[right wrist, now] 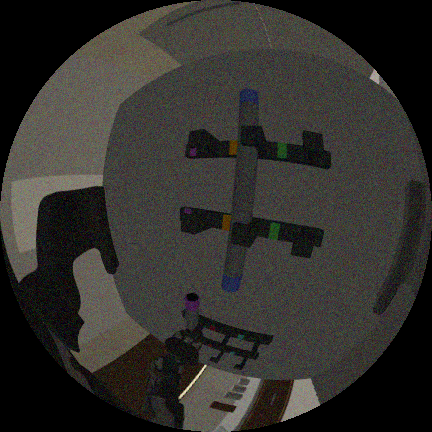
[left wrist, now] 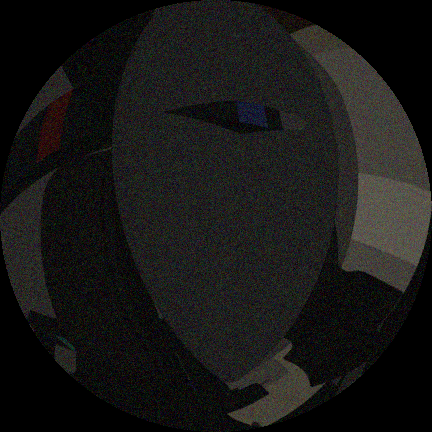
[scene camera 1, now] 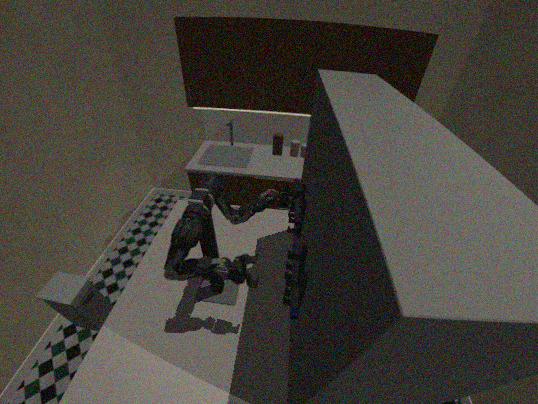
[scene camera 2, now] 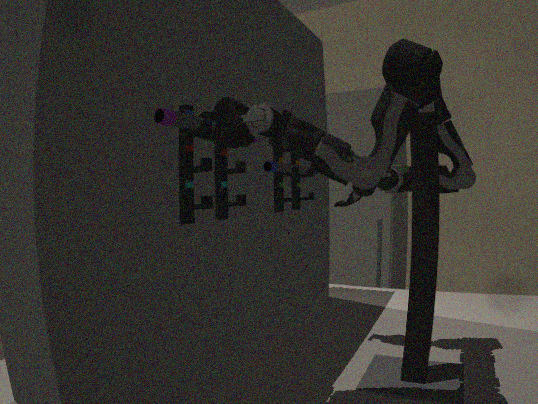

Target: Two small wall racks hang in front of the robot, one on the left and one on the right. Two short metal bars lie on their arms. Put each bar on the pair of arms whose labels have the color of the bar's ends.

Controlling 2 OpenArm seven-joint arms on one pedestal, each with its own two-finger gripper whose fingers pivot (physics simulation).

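A bar with purple ends point(scene camera 2: 167, 117) point(right wrist: 192, 304) lies at the blue-labelled top arms of the rack with blue, red and cyan labels point(scene camera 2: 186, 172) point(right wrist: 265, 338). My left gripper point(scene camera 2: 202, 121) point(right wrist: 188, 334) is shut around it; in the left wrist view the grey bar point(left wrist: 225, 225) stands large between the dark fingers. Its far end is hidden. A bar with blue ends point(right wrist: 245, 185) point(scene camera 2: 270, 166) rests on the middle, orange-labelled arms of the other rack point(right wrist: 317, 159) point(scene camera 2: 278, 197), which also has purple and green labels. My right gripper point(scene camera 1: 255, 272) is open, empty, and apart from that rack.
Both racks hang on a large grey wall panel point(scene camera 2: 125, 275) point(scene camera 1: 330, 240). The robot's pedestal point(scene camera 2: 424, 250) stands in front of it. A counter with a sink point(scene camera 1: 227, 156), a tap and several containers stands beyond the robot. A grey block point(scene camera 1: 62, 287) is on the other side.
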